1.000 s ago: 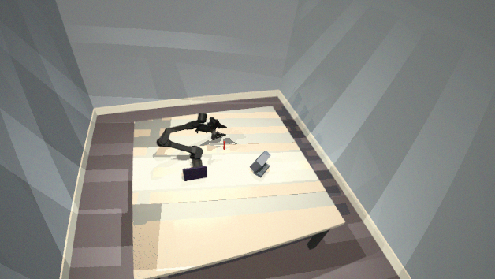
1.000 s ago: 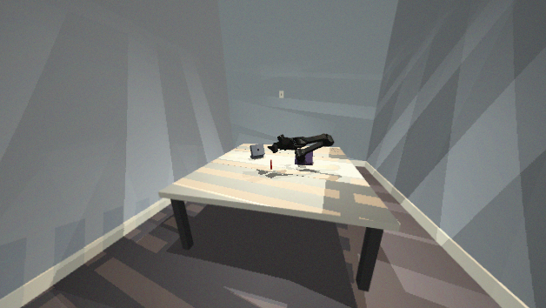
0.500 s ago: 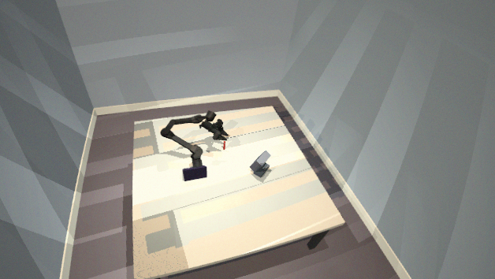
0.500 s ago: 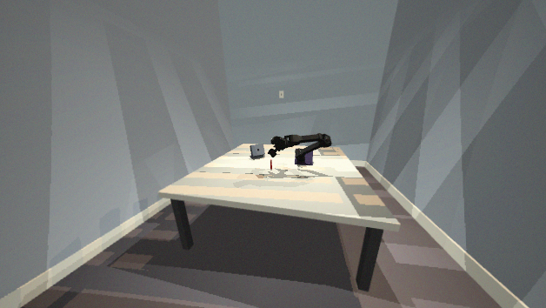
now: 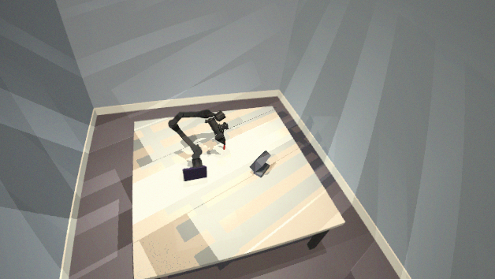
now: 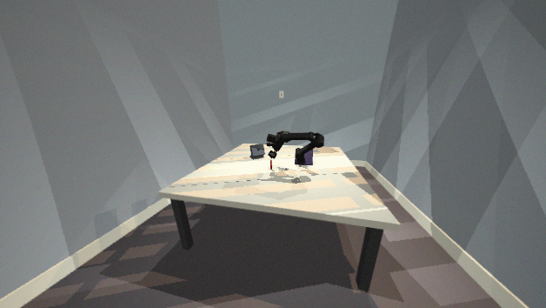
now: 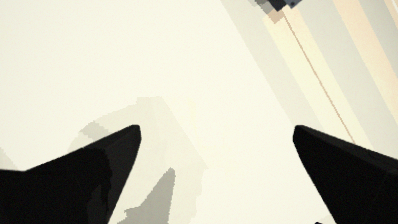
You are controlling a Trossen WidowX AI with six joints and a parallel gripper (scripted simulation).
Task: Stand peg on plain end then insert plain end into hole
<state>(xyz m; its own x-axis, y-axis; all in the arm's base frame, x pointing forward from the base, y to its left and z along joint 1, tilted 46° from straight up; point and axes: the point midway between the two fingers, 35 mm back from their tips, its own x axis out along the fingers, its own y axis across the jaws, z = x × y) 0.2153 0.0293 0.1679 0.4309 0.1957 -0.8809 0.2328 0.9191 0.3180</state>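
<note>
The red peg lies 60 mm below my gripper tip, 50 mm to the left of it and 10 mm ahead of it. Also, from my gripper tip: sloped panel: 210 mm ahead, 200 mm to the right, 30 mm below.
</note>
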